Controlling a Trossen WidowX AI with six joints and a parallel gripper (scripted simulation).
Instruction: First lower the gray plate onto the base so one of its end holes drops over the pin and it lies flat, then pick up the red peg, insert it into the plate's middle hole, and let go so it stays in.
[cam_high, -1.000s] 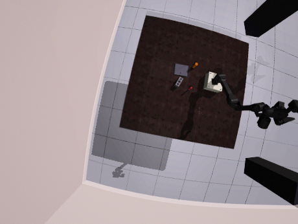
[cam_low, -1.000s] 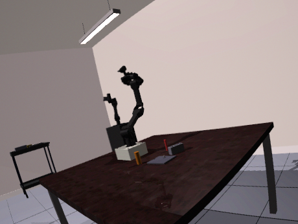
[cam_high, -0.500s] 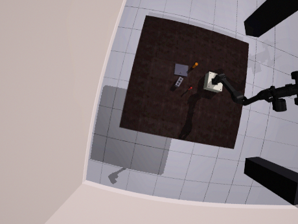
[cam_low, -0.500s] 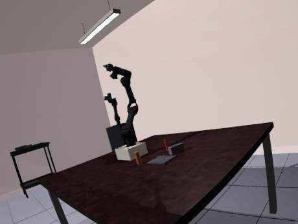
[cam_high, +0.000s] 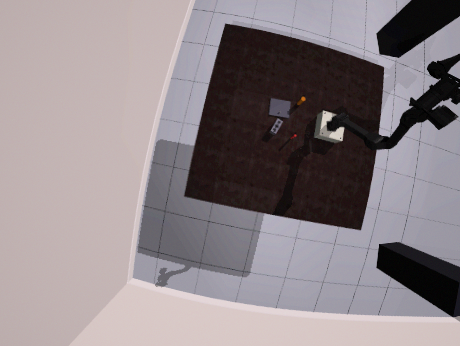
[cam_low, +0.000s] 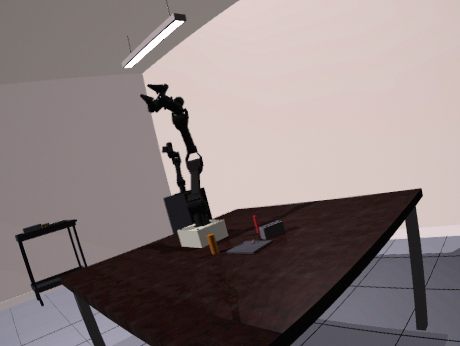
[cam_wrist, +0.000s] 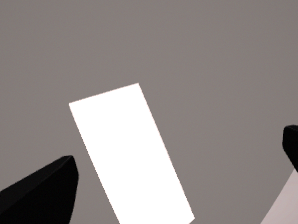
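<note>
Right now my gripper tip is 76 cm above the gray plate, 47 cm short of it and 6 cm to the right of it. Round my gripper tip: red peg 75 cm below, 36 cm ahead, 13 cm to the left; orange cylinder 75 cm below, 30 cm ahead, 12 cm to the right; gray base 79 cm below, 44 cm ahead, 6 cm to the right.
</note>
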